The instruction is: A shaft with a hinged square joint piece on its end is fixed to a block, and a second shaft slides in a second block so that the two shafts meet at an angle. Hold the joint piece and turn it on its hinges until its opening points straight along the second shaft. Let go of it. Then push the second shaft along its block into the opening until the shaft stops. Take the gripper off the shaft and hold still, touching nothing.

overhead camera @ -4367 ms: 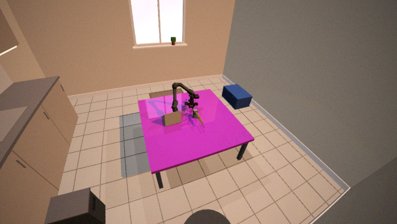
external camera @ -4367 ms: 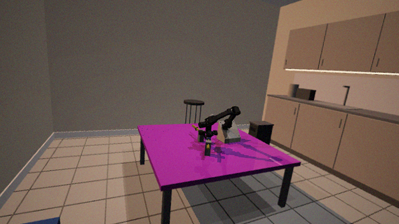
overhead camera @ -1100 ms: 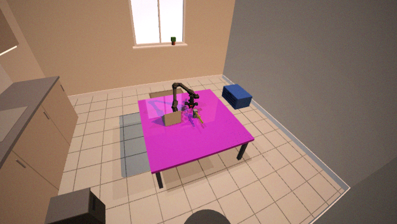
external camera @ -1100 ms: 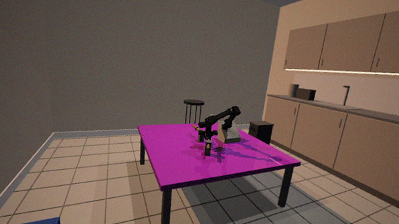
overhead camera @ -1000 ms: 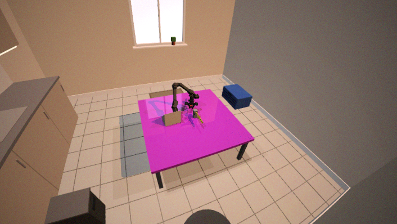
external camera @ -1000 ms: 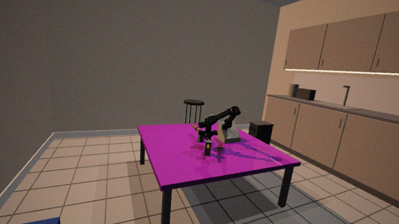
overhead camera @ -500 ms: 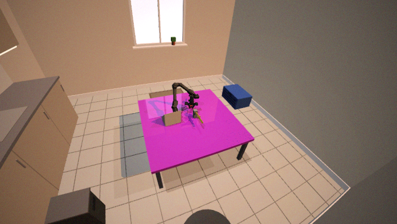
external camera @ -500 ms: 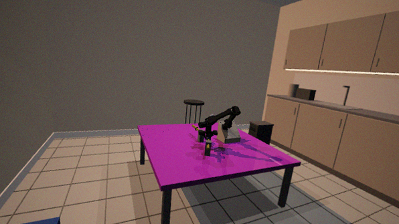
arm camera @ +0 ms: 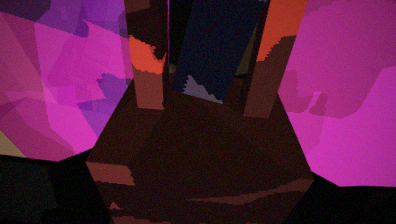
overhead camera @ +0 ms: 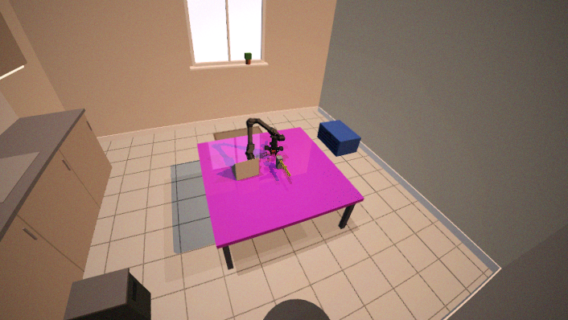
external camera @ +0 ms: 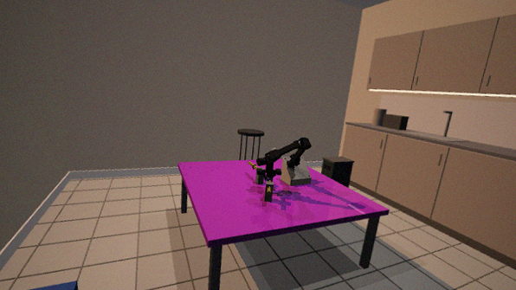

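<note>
My gripper tip is 10 mm short of the orange joint piece, 30 mm to the right of it and 40 mm below it.
</note>
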